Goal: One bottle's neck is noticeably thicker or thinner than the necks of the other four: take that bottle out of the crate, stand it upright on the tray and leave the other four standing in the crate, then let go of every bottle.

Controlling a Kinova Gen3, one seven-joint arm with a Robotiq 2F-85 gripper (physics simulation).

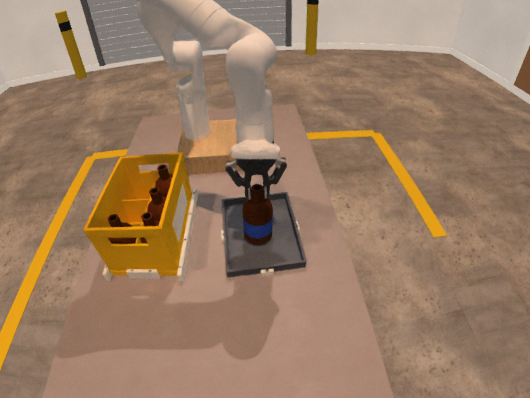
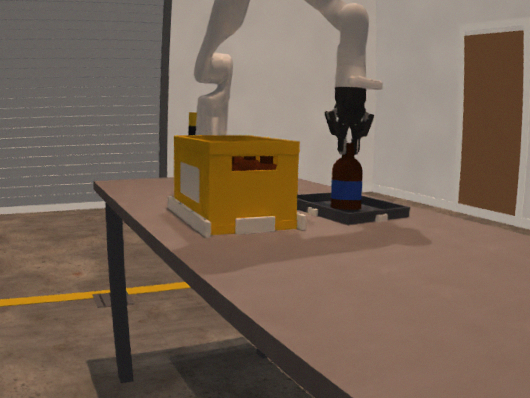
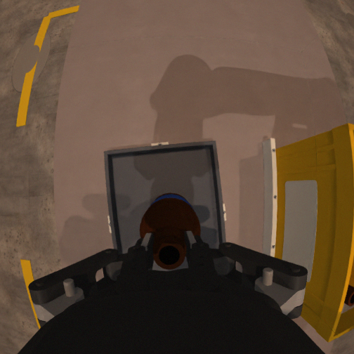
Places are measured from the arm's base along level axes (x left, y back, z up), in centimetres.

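Pixels of known places: gripper, fingertip midpoint: (image 1: 257, 196) (image 2: 348, 154); arm's base at its link origin: (image 1: 197, 132).
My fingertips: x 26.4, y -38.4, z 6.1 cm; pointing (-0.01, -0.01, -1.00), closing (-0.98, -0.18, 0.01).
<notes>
Ahead of a thing's pixels: the offset from my fingertips to its top centre. "pt": to the spot under its first point. Level surfaces: height alone.
My gripper (image 1: 257, 192) (image 2: 349, 146) (image 3: 169, 241) is shut on the neck of a brown bottle with a blue label @(dx -0.2, dy -0.1, dz +2.8 cm) (image 1: 257, 228) (image 2: 347, 190) (image 3: 170, 215). The bottle is upright inside the rim of the dark grey tray @(dx +0.1, dy +0.4, dz -11.3 cm) (image 1: 288, 240) (image 2: 395, 212) (image 3: 120, 190), its base at the tray floor; a tiny gap there cannot be ruled out. The yellow crate @(dx -29.1, dy -2.5, dz +3.6 cm) (image 1: 135, 256) (image 2: 250, 195) (image 3: 295, 162) holds several brown bottles, among them a rear one @(dx -26.2, dy +7.1, dz +2.4 cm) (image 1: 163, 183), a middle one @(dx -24.8, dy -2.2, dz +2.4 cm) (image 1: 155, 205) and two near the front wall (image 1: 147, 219) (image 1: 114, 220). Their lower parts are hidden.
White strips (image 1: 186, 245) (image 2: 190, 216) (image 3: 269, 200) edge the crate's base, beside the tray. Small white clips @(pt dx +3.3, dy -12.5, dz -12.7 cm) (image 1: 267, 272) (image 2: 381, 218) (image 3: 160, 144) sit around the tray. A wooden block (image 1: 207, 165) stands behind, at the arm's base. All this is on a brown table @(dz -13.9 cm) (image 1: 210, 370) (image 2: 400, 300) (image 3: 125, 60).
</notes>
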